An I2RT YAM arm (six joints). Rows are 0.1 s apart.
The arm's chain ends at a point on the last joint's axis. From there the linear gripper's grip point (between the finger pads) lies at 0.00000 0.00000 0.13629 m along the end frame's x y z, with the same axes.
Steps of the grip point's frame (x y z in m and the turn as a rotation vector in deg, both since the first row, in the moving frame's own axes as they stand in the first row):
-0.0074, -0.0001, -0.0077, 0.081, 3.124, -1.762
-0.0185, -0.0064, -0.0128, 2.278, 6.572, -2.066
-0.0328, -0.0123, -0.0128, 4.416, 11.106, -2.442
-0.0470, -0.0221, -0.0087, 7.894, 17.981, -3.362
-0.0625, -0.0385, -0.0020, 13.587, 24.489, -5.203
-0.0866, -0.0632, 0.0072, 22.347, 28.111, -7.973
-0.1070, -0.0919, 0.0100, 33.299, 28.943, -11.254
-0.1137, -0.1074, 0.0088, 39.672, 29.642, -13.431
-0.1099, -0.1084, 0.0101, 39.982, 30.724, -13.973
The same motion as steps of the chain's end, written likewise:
-0.0148, 0.0002, -0.0075, 0.081, 3.124, -1.762
-0.0340, -0.0007, -0.0118, 2.278, 6.572, -2.066
-0.0588, -0.0013, -0.0098, 4.416, 11.106, -2.442
-0.0884, -0.0025, -0.0008, 7.894, 17.981, -3.362
-0.1169, -0.0049, 0.0139, 13.587, 24.489, -5.203
-0.1454, -0.0091, 0.0331, 22.347, 28.111, -7.973
-0.1614, -0.0144, 0.0483, 33.299, 28.943, -11.254
-0.1648, -0.0174, 0.0564, 39.672, 29.642, -13.431
-0.1624, -0.0177, 0.0593, 39.982, 30.724, -13.973

